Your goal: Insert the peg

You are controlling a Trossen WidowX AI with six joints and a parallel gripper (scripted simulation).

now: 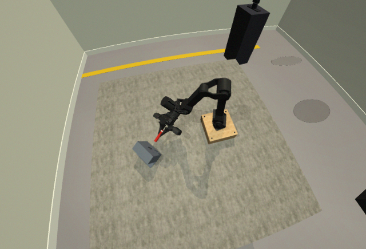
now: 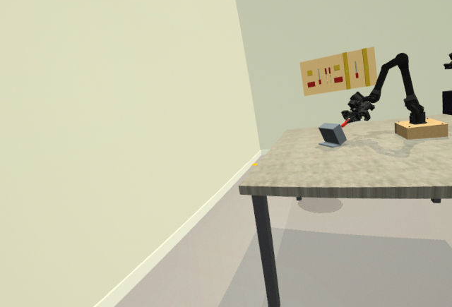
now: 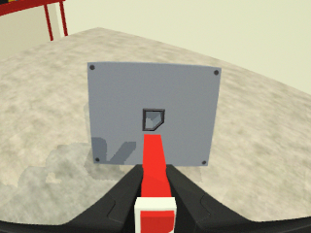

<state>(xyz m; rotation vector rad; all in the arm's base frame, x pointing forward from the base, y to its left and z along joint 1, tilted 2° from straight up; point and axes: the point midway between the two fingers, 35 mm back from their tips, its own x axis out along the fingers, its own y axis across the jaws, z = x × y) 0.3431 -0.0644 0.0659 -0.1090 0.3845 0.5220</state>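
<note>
Right now the grey sloped panel is 10 cm ahead of my gripper tip, 5 cm to the left of it and 5 cm below it. The rest, counted from my gripper tip: red peg: 1 cm behind, 1 cm to the right, 1 cm above.
</note>
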